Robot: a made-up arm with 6 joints.
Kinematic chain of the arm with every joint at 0, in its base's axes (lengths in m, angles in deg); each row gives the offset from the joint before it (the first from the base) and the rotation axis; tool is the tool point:
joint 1: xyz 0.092 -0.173 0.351 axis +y
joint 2: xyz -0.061 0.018 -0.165 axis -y
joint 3: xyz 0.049 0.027 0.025 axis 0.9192 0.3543 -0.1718
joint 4: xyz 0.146 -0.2 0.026 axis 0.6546 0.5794 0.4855
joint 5: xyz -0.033 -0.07 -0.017 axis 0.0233 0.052 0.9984
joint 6: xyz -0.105 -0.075 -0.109 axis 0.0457 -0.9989 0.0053
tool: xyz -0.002 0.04 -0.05
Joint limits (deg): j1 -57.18..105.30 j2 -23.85..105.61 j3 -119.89..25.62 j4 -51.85..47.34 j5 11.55..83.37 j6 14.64..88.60
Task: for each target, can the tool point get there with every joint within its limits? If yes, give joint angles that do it. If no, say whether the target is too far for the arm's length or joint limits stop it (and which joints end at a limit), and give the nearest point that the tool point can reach.
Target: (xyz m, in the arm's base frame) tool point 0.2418 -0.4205 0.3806
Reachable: yes | joints 75.76 18.20 -51.51 -36.84 54.43 48.11
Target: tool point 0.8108 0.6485 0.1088
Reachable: no: too far | nearest point 0.3503 0.0398 0.2929 | short by 0.785 m
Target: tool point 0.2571 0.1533 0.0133
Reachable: no: joint limits stop it (at a limit: joint 1, joint 2, joint 3, joint 5, joint 6) | nearest point 0.2606 0.0136 0.1363 | short by 0.186 m
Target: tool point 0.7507 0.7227 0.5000
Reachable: no: too far | nearest point 0.3804 0.0398 0.4785 | short by 0.777 m
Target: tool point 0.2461 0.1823 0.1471
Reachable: no: joint limits stop it (at a limit: joint 1, joint 2, joint 3, joint 4, joint 5) | nearest point 0.2550 0.0393 0.1842 | short by 0.148 m
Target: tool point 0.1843 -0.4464 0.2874
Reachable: yes | joints 11.40 18.06 -30.71 23.26 72.86 69.11
